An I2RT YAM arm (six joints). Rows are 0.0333 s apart.
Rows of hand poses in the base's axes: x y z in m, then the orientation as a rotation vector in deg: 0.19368, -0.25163, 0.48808, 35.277, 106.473, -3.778; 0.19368, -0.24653, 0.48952, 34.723, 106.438, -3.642; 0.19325, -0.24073, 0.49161, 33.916, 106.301, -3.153; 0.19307, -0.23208, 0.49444, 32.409, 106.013, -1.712; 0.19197, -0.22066, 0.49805, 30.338, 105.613, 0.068; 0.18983, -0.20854, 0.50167, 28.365, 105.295, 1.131; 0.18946, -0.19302, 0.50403, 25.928, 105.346, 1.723; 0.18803, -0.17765, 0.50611, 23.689, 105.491, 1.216; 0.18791, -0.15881, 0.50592, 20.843, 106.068, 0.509; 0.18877, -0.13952, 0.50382, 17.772, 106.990, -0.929; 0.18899, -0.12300, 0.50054, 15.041, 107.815, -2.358; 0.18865, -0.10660, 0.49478, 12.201, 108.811, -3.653; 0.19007, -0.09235, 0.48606, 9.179, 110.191, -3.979
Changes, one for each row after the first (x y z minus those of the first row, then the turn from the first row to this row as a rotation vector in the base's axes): 0.00000, 0.00510, 0.00144, -0.207, -0.139, 0.430; -0.00043, 0.01090, 0.00353, -0.330, -0.489, 1.179; -0.00061, 0.01955, 0.00636, -0.212, -1.287, 2.825; -0.00171, 0.03097, 0.00997, -0.172, -2.315, 5.003; -0.00385, 0.04309, 0.01359, -0.539, -3.069, 6.798; -0.00422, 0.05861, 0.01595, -1.394, -3.393, 8.763; -0.00565, 0.07398, 0.01803, -2.869, -3.345, 10.088; -0.00577, 0.09282, 0.01784, -4.705, -2.857, 11.814; -0.00491, 0.11211, 0.01574, -7.070, -1.842, 13.401; -0.00469, 0.12863, 0.01246, -9.255, -0.853, 14.738; -0.00503, 0.14503, 0.00670, -11.350, 0.310, 16.238; -0.00361, 0.15928, -0.00202, -12.782, 1.653, 18.382
